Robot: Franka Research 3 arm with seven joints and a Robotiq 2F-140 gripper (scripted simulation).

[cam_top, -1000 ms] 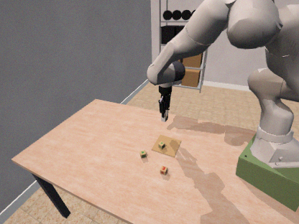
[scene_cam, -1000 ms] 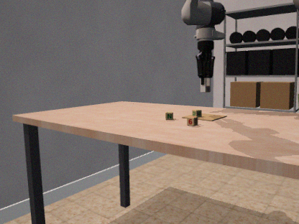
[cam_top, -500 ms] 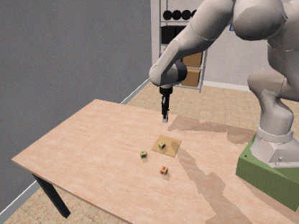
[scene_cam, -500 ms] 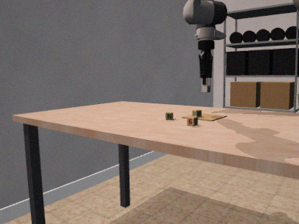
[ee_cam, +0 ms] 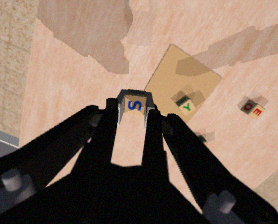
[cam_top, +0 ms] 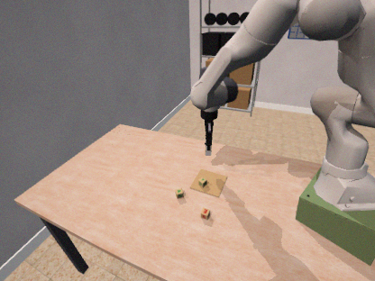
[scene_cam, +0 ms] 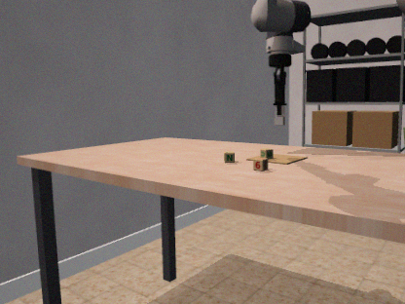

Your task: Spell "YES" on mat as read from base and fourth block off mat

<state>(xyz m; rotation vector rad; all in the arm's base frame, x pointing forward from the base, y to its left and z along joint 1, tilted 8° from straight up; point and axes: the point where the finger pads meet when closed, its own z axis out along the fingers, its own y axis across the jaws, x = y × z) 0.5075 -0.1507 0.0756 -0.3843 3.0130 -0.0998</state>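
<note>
Right now the tan mat is 130 mm below my hand, 90 mm to the left of it and 30 mm behind it. The rest, counted from my hand: green N block (210 mm to the left, 120 mm below, 80 mm ahead); S block (20 mm below); Y block (120 mm to the left, 120 mm below).
</note>
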